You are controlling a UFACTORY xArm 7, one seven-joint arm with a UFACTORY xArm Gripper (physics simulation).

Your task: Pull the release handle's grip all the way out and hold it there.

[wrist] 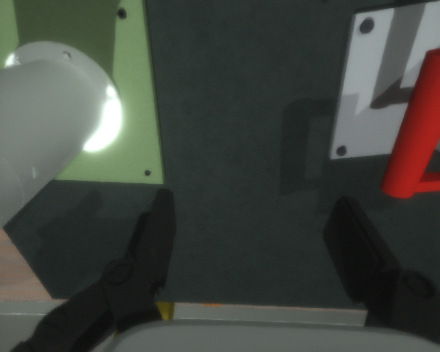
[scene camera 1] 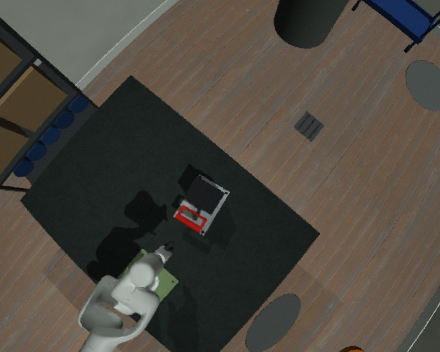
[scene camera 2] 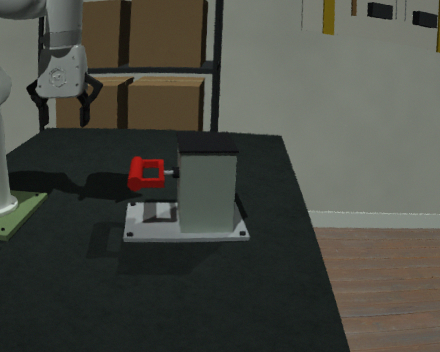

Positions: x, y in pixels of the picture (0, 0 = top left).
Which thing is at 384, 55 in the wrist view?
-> A white base plate.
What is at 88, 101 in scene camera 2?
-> The gripper.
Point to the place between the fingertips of the gripper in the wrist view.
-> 252, 212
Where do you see a red release handle grip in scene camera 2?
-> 136, 181
